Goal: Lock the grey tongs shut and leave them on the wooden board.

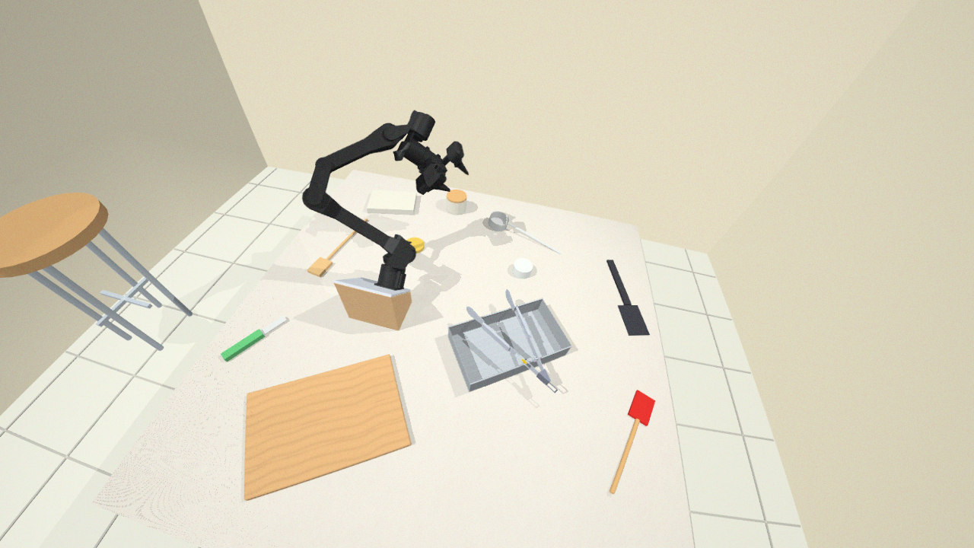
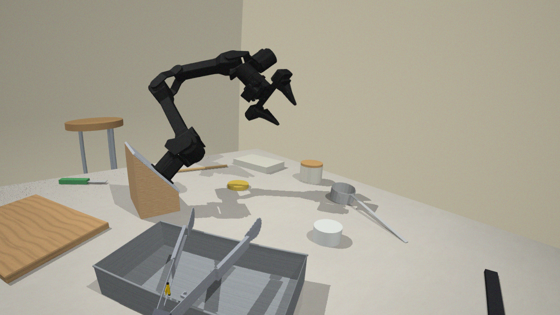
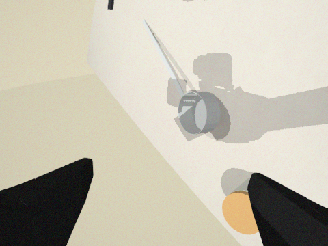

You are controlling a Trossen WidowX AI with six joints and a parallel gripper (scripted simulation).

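My gripper tip is 44 cm to the left of the yellow lock piece, 33 cm short of it and 18 cm above it. From my gripper tip the other things lie so: white puck: 26 cm ahead, 23 cm below, 7 cm to the right; yellow disc: 24 cm below, 13 cm behind, 9 cm to the right; lidded jar: 21 cm below, 17 cm to the left, 6 cm behind.
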